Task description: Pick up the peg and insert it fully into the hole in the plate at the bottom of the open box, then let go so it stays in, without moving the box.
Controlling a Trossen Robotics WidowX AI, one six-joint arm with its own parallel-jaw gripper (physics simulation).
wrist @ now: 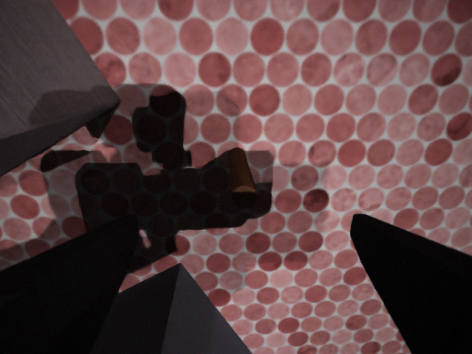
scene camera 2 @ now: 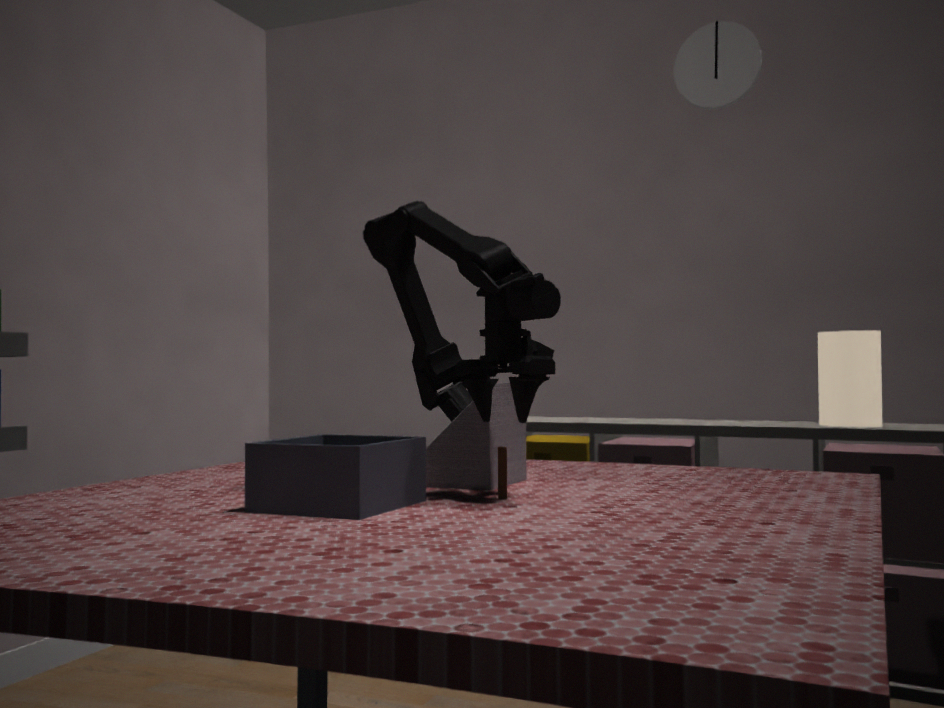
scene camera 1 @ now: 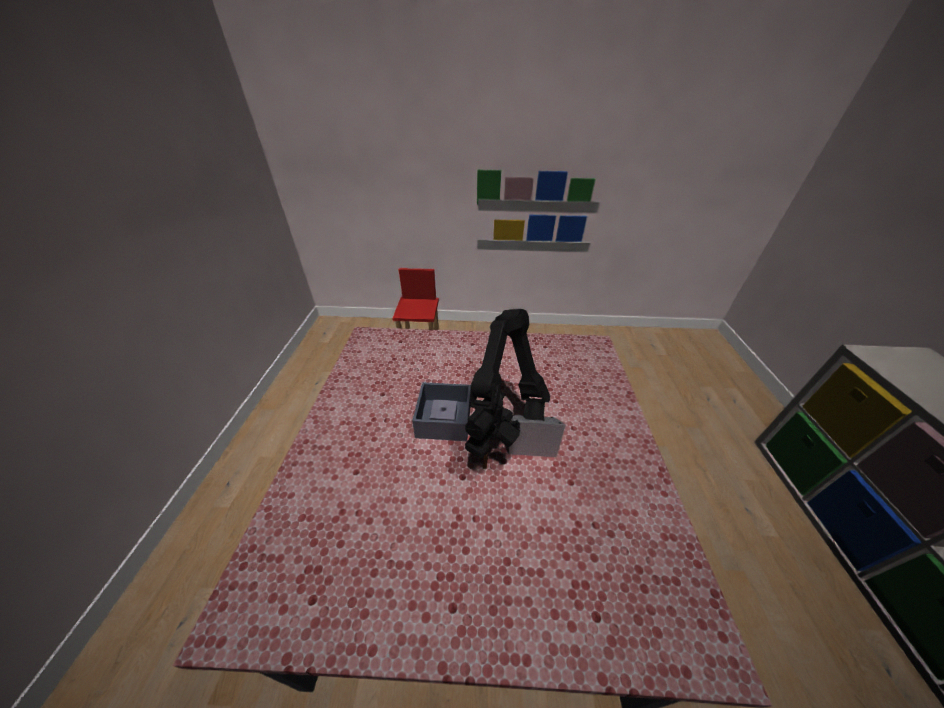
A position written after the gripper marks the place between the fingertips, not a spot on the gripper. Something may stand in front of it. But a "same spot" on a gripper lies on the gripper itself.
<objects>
gripper: wrist; scene camera 2; scene camera 1 488, 446
same spot on gripper: [wrist: 66, 292] = [scene camera 2: 488, 395]
</objects>
